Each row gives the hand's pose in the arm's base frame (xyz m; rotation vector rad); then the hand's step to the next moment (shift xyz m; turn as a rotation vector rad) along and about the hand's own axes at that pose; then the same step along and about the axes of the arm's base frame.
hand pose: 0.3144 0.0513 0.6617 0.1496 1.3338 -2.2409
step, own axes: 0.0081 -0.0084 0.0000 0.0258 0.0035 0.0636
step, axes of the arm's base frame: -0.0110 0.0001 0.0038 -0.0098 -0.0648 0.0205
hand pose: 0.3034 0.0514 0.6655 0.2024 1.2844 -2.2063
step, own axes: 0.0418 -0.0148 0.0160 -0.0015 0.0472 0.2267
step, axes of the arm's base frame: -0.0401 -0.0246 0.0028 0.0610 -0.2067 0.0846
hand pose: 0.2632 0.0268 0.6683 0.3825 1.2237 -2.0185
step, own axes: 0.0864 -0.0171 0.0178 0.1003 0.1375 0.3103
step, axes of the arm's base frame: -0.0696 -0.0480 -0.0305 0.0654 -0.3477 0.0096
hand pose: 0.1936 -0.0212 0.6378 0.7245 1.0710 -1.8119
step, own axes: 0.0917 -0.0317 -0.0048 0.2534 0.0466 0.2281
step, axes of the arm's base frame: -0.0685 -0.0243 -0.0645 -0.0796 -0.3134 -0.1178
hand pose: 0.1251 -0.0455 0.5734 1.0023 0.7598 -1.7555
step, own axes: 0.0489 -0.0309 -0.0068 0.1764 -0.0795 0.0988
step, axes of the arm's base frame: -0.0375 -0.0038 -0.0444 -0.1419 -0.1277 -0.1038
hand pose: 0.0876 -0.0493 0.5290 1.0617 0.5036 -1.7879
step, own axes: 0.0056 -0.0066 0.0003 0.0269 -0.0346 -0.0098
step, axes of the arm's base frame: -0.0069 -0.0002 -0.0053 -0.0306 0.0086 -0.0317
